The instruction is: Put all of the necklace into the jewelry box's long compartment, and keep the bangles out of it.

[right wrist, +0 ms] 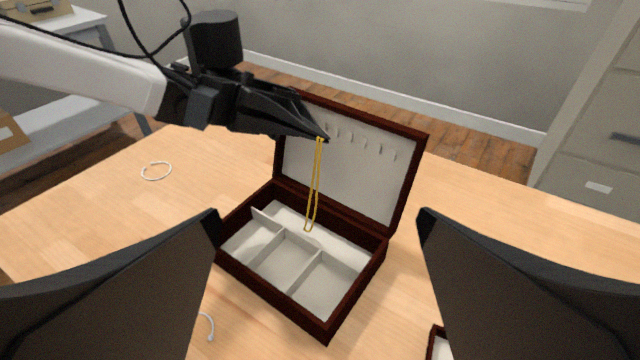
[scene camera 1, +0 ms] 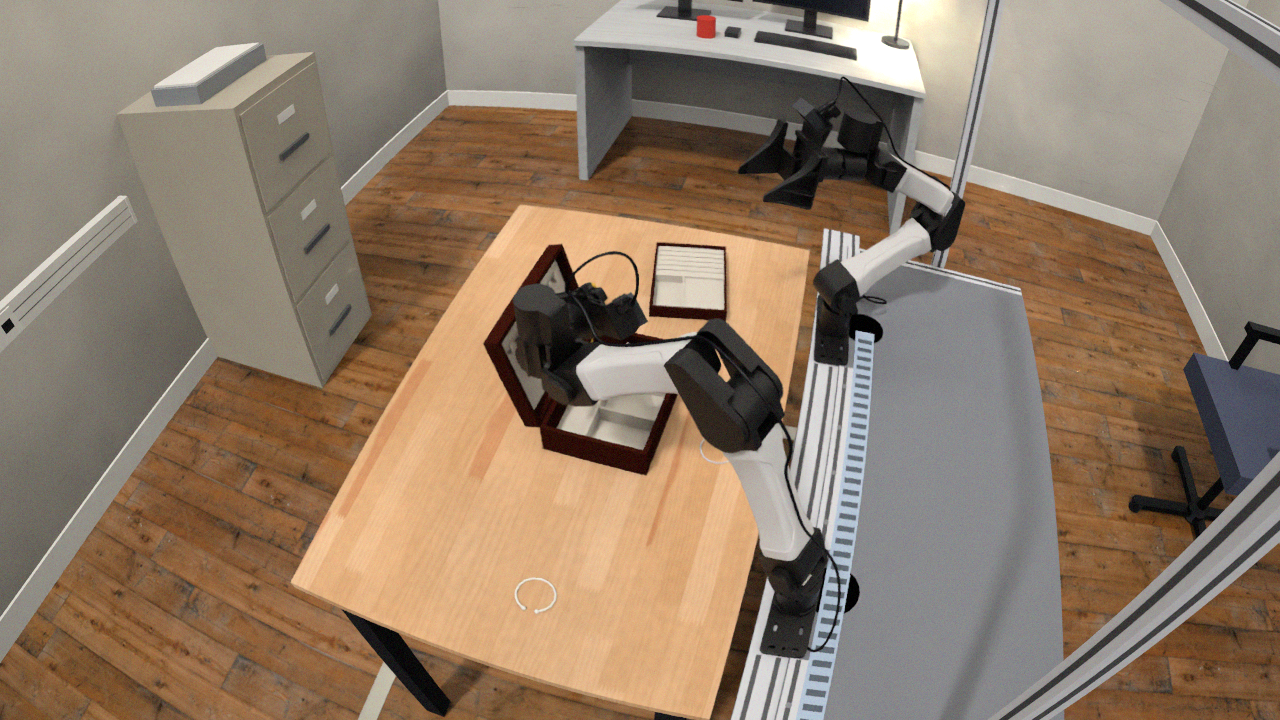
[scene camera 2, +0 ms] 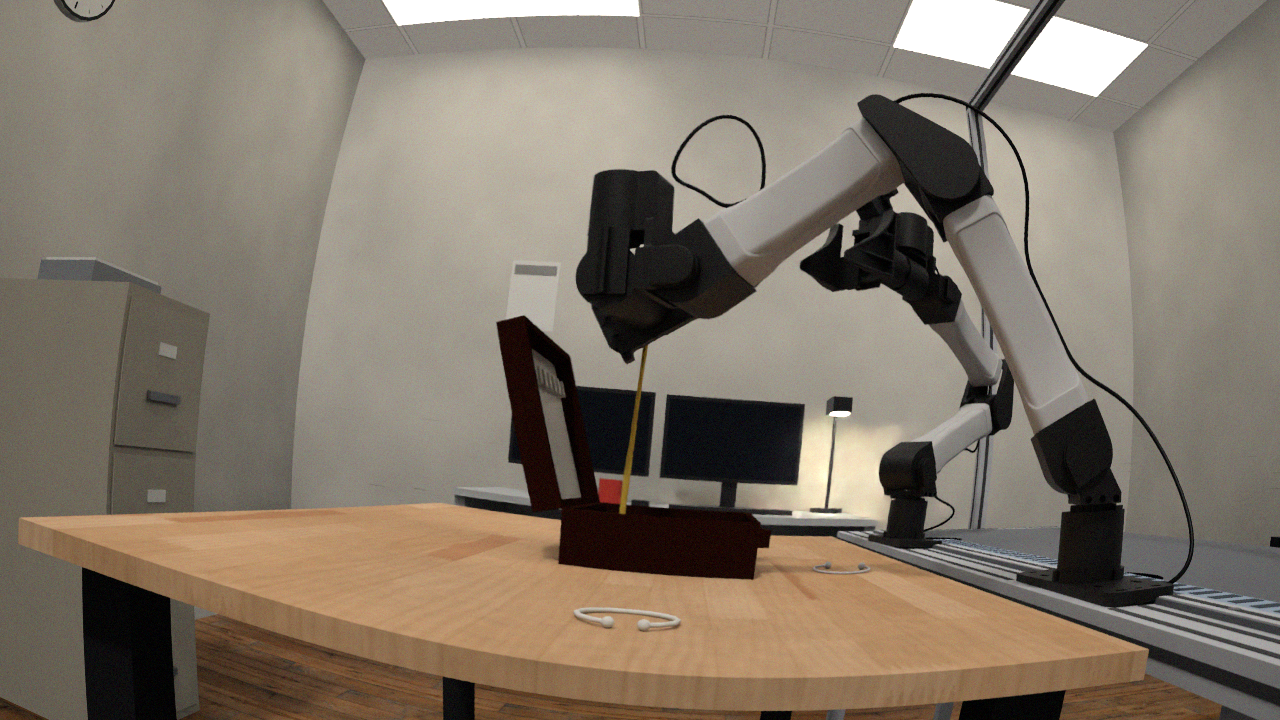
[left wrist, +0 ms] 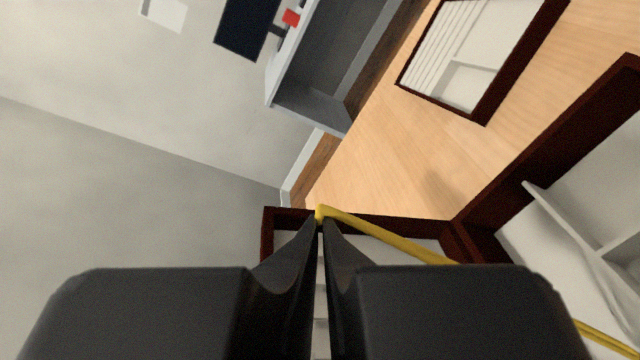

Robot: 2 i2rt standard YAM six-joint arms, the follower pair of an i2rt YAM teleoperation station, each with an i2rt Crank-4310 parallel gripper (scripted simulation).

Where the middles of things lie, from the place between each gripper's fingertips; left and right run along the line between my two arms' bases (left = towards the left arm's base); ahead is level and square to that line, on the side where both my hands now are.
I see the jewelry box [scene camera 2: 675,543] 2 cm behind my left hand [scene camera 2: 636,341], 2 cm to the left of it and 12 cm below it. The rest, counted from my left hand: separate tray [scene camera 1: 702,267]: 10 cm behind, 33 cm to the right, 23 cm below; white bangle [scene camera 2: 643,625]: 3 cm behind, 43 cm to the left, 23 cm below.
I see my right gripper [scene camera 2: 821,259] 27 cm above the jewelry box, 21 cm short of it and 17 cm to the right of it. From my right hand the other things lie so: separate tray 38 cm below, 19 cm to the right, 13 cm ahead; then white bangle 57 cm to the left, 38 cm below, 20 cm ahead.
